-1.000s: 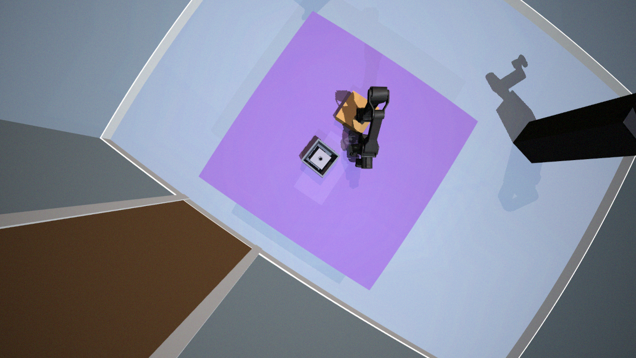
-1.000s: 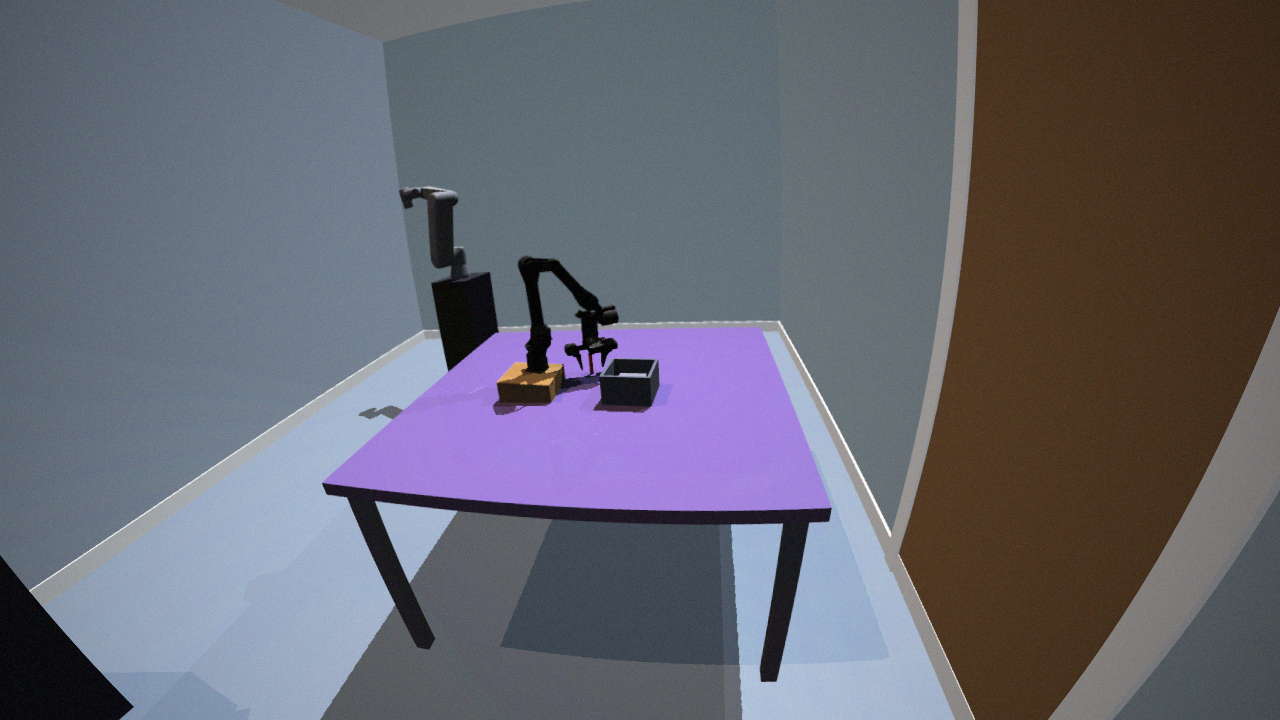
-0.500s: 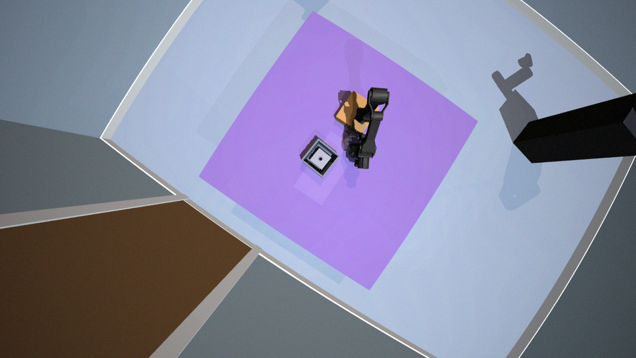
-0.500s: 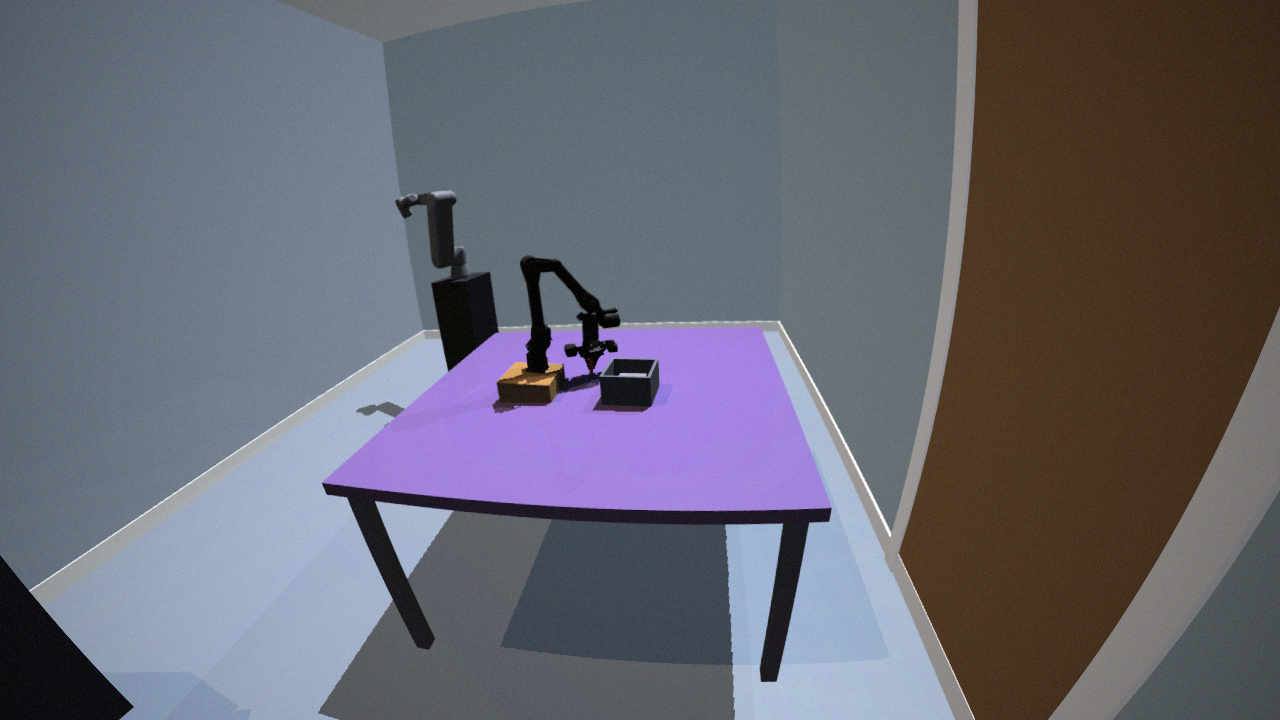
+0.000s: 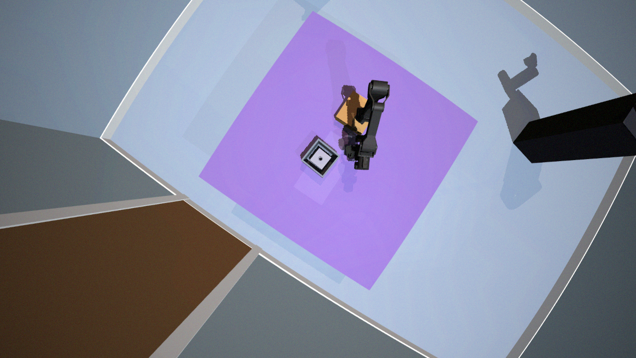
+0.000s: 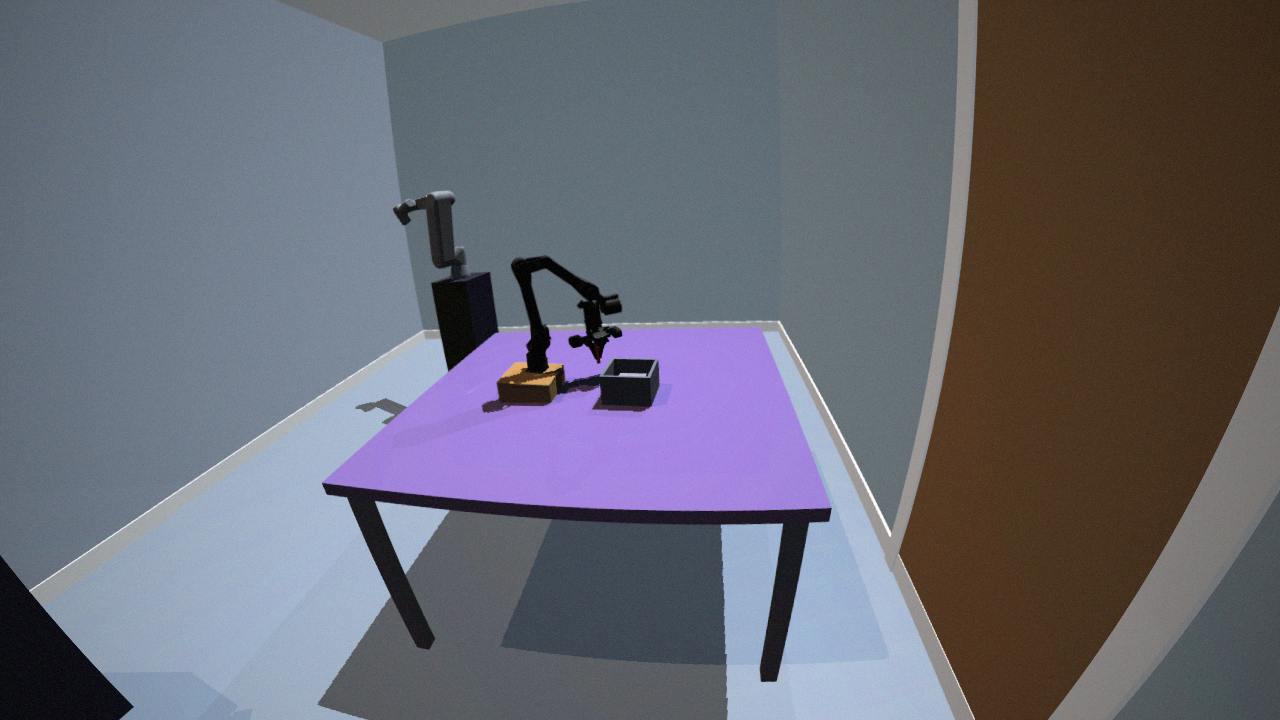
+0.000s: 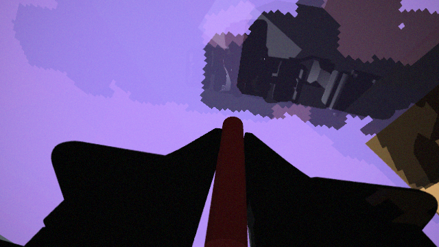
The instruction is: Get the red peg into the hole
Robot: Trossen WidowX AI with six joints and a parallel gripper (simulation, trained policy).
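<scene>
The dark box lies 16 cm ahead of my gripper tip, 15 cm to the right of it and 4 cm below it. From my gripper tip the other things lie so: red peg (2 cm above).
</scene>
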